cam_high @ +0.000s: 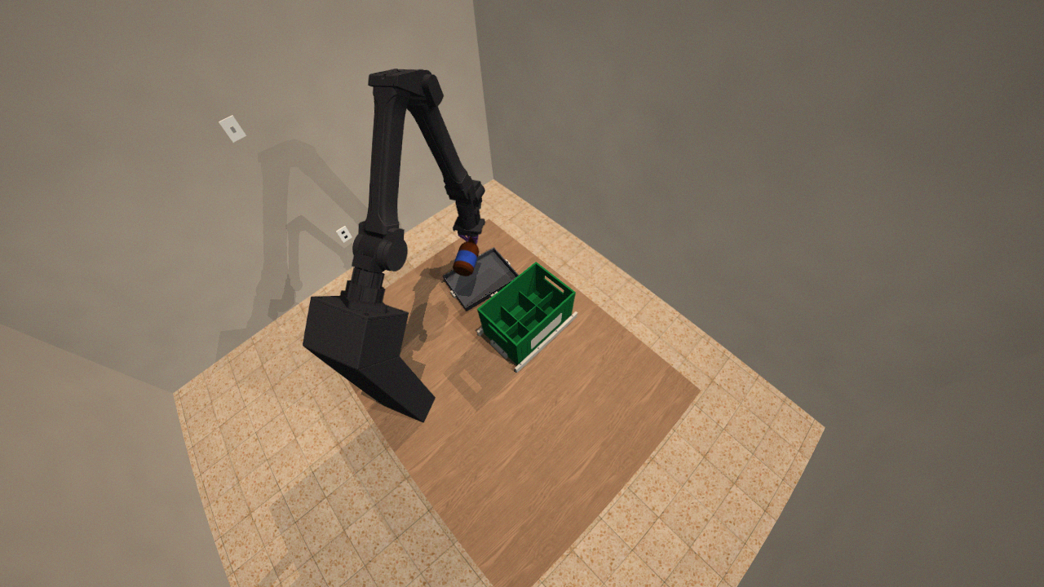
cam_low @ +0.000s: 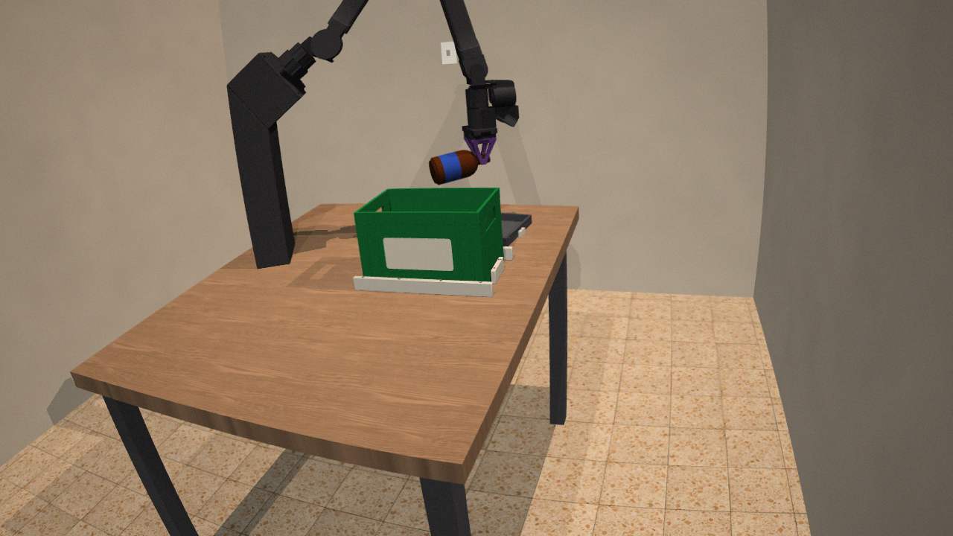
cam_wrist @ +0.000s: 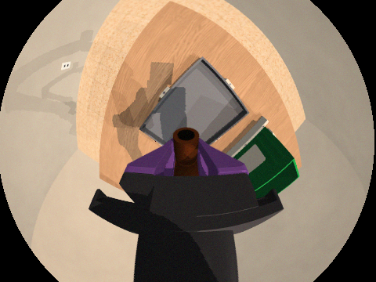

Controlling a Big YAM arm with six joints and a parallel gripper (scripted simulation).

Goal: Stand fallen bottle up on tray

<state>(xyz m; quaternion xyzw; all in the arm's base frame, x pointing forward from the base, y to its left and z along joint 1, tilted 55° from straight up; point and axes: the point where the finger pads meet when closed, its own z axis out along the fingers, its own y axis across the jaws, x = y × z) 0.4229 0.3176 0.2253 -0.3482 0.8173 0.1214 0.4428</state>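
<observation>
My hand is 30 mm past the brown bottle and 50 mm to the left of it. The rest, counted from my hand: green crate: 120 mm ahead, 300 mm to the right, 100 mm below; tray: 40 mm to the right, 170 mm below.
</observation>
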